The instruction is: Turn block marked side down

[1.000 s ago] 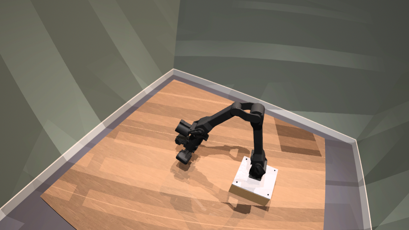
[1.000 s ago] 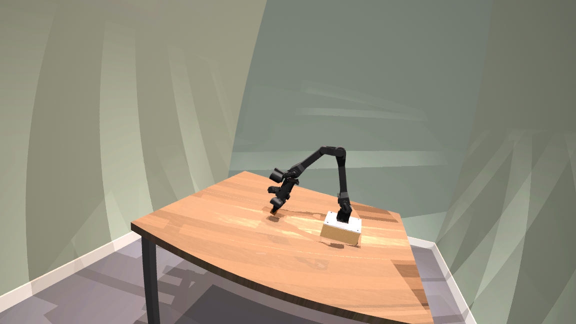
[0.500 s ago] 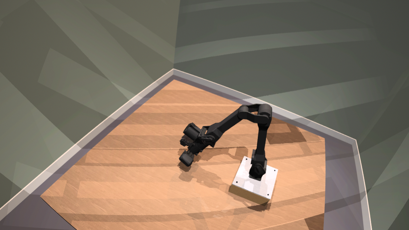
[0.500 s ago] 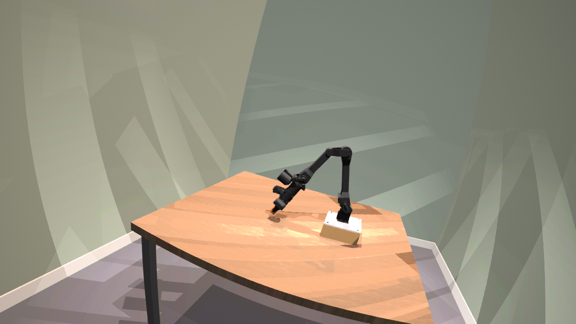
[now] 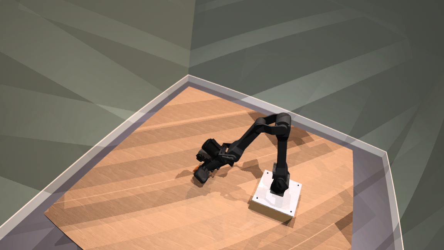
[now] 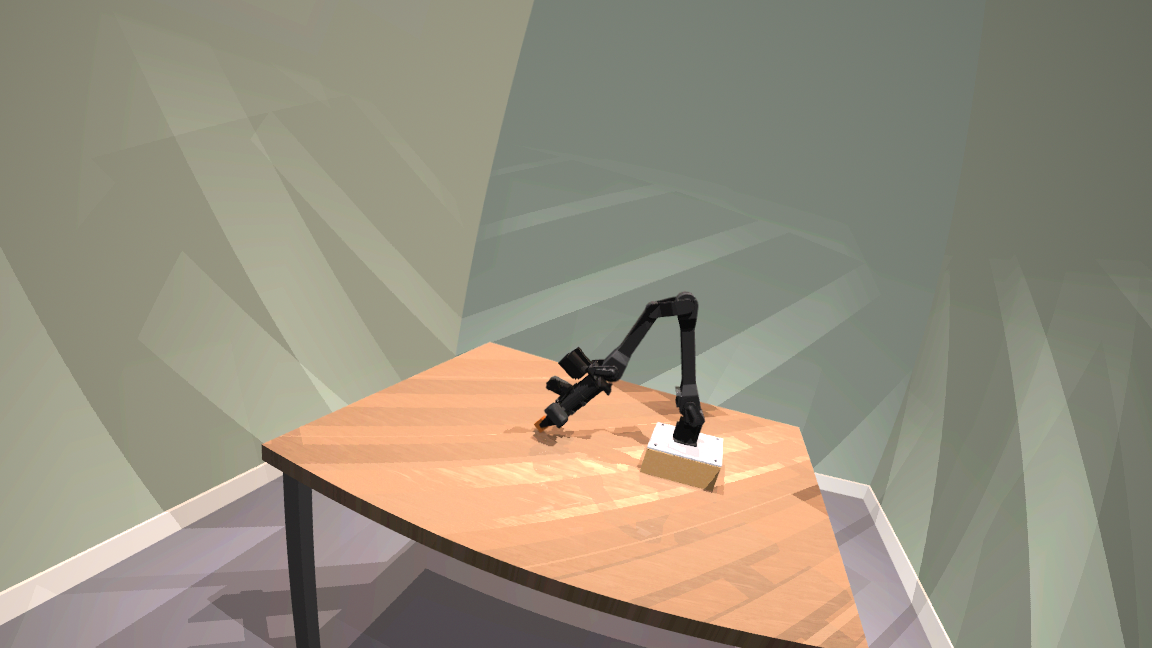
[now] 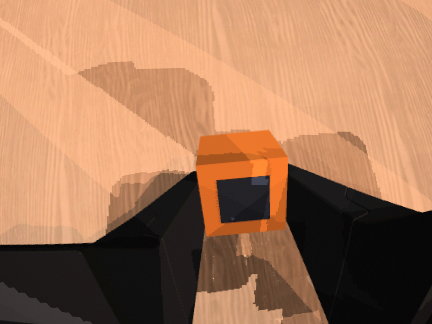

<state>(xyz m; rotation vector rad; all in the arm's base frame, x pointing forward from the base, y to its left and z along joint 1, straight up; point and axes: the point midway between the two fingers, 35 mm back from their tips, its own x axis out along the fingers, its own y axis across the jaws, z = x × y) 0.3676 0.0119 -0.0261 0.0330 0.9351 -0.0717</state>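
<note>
My gripper tip is 1 cm below the orange block and 1 cm past it.
</note>
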